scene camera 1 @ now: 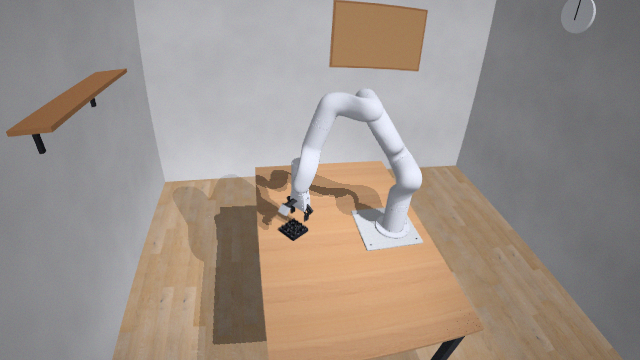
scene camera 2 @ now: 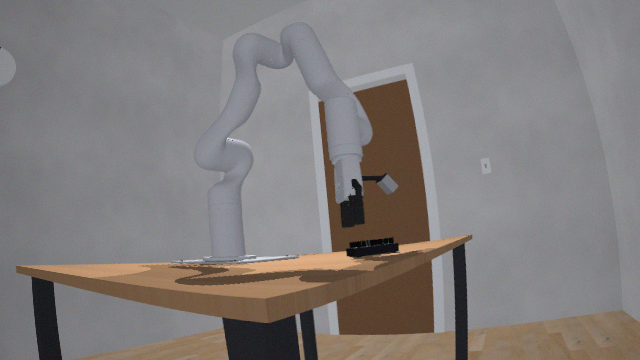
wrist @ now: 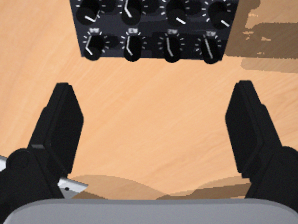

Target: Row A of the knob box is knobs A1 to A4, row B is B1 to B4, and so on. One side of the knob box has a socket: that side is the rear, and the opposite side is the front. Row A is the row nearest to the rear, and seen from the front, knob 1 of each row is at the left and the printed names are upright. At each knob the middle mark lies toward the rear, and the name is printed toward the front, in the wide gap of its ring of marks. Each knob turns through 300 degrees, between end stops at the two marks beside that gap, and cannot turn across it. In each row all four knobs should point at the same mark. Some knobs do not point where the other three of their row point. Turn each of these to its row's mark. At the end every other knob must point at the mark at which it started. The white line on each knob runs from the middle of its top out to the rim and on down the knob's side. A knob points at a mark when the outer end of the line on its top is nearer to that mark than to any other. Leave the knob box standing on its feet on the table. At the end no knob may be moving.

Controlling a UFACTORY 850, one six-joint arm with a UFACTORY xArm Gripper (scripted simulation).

Path:
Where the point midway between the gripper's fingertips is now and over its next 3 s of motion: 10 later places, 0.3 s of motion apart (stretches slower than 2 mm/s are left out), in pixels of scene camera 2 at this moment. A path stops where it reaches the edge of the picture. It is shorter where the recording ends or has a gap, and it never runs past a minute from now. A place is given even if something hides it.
The gripper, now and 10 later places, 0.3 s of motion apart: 353,226; 354,224; 356,223; 358,221; 359,219; 361,218; 362,218; 362,221; 362,222; 363,225; 363,228

